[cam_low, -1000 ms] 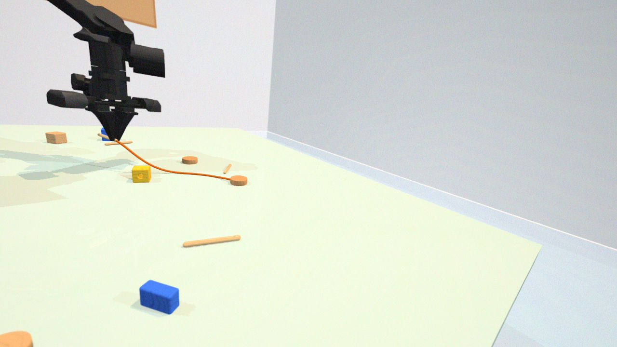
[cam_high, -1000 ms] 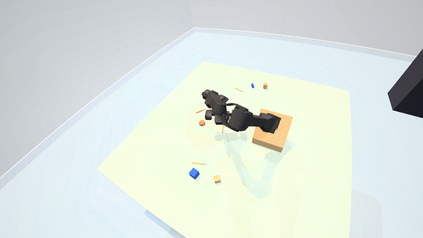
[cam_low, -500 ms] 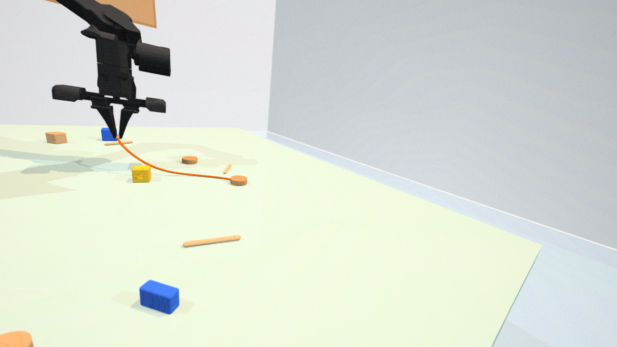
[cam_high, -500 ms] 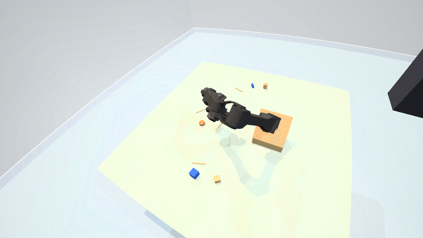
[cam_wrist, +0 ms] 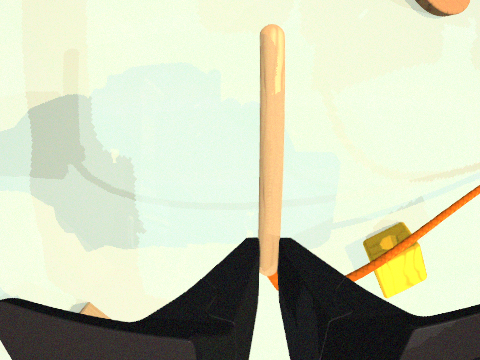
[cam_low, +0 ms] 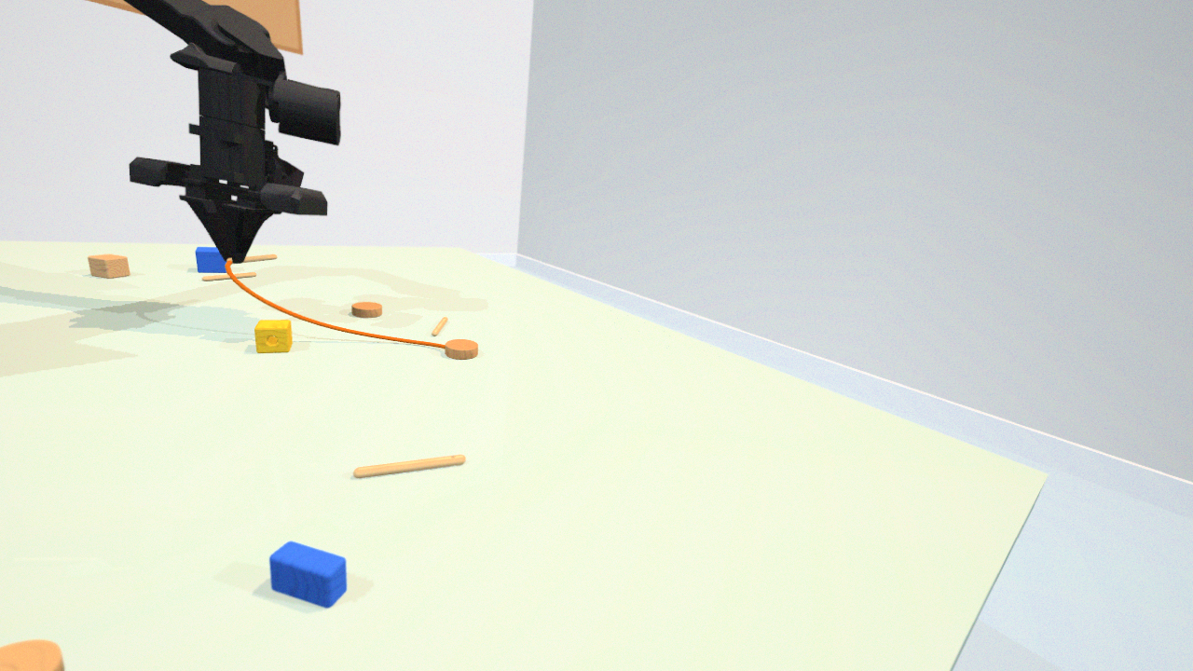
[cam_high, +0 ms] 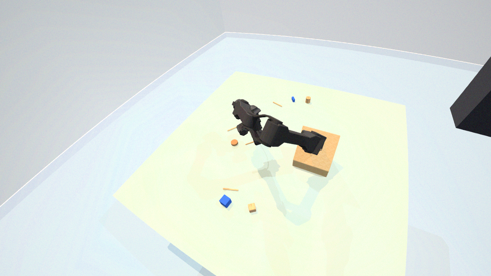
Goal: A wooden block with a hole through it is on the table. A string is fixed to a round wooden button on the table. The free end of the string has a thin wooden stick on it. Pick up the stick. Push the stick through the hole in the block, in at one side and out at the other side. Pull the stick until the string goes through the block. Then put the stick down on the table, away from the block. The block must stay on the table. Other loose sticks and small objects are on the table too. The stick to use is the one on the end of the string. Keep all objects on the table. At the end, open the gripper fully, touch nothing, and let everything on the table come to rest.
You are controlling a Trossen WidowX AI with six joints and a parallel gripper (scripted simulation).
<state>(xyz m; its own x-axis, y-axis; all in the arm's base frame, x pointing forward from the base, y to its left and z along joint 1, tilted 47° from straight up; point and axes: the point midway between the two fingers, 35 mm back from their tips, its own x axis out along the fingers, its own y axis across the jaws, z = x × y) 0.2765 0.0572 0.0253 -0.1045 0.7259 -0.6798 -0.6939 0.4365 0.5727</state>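
Now: gripper tip 90 mm to the left of the yellow block, 70 mm above it and 20 mm short of it. Round my gripper tip: wooden cube: 300 mm to the left, 120 mm behind, 70 mm below; then thin wooden stick: 10 mm to the left, 10 mm ahead; then blue block: 480 mm to the right, 70 mm below, 30 mm behind.
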